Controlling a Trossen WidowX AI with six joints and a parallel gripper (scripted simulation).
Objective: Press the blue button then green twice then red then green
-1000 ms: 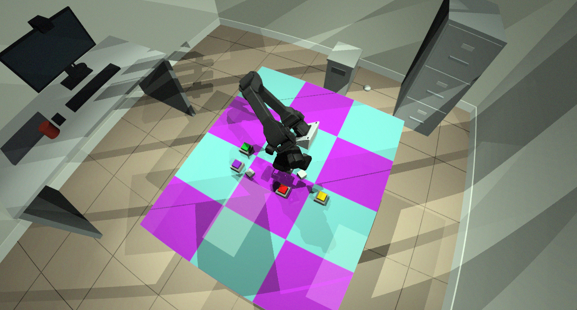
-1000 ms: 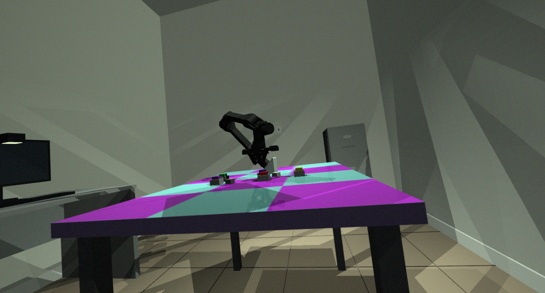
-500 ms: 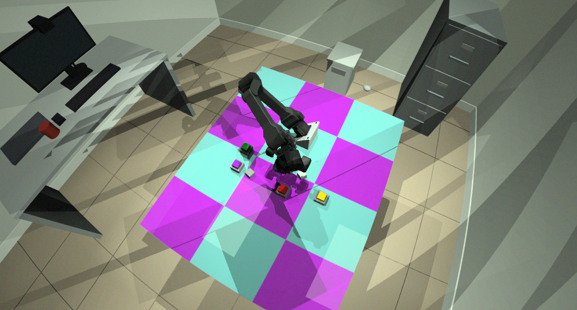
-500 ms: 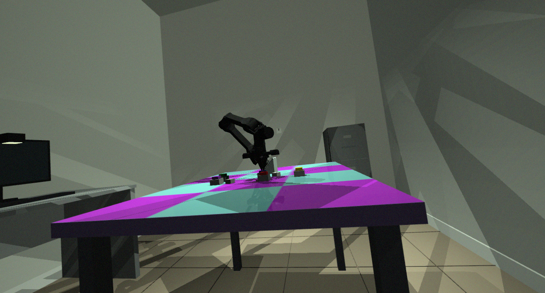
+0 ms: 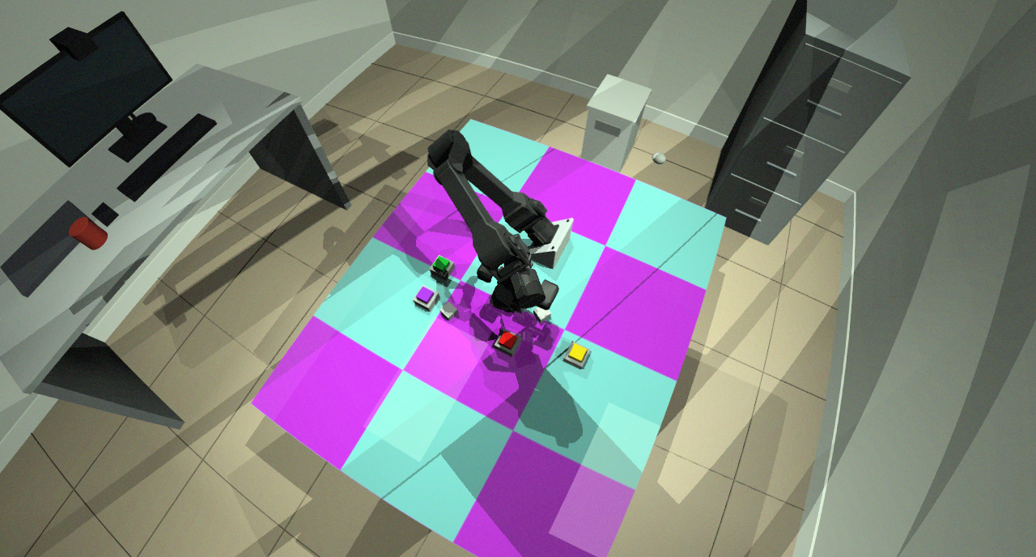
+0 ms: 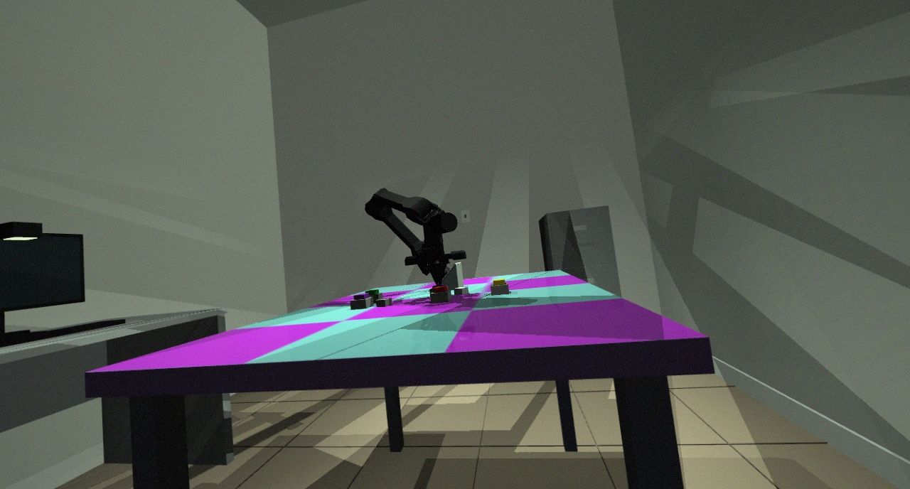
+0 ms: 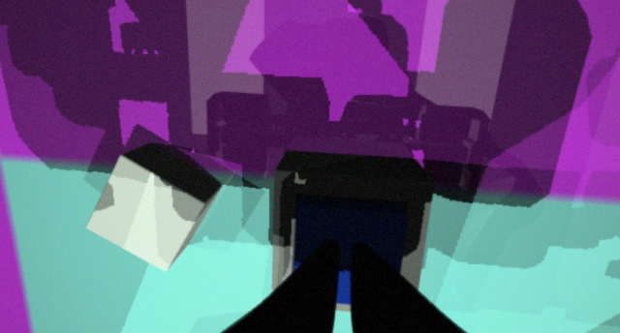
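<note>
The blue button is 1 cm below my gripper tip. Also, from my gripper tip: white block: 7 cm to the left, 2 cm below; then red button: 11 cm ahead, 3 cm to the left; then grey block: 14 cm to the right, 10 cm ahead, 2 cm below.
</note>
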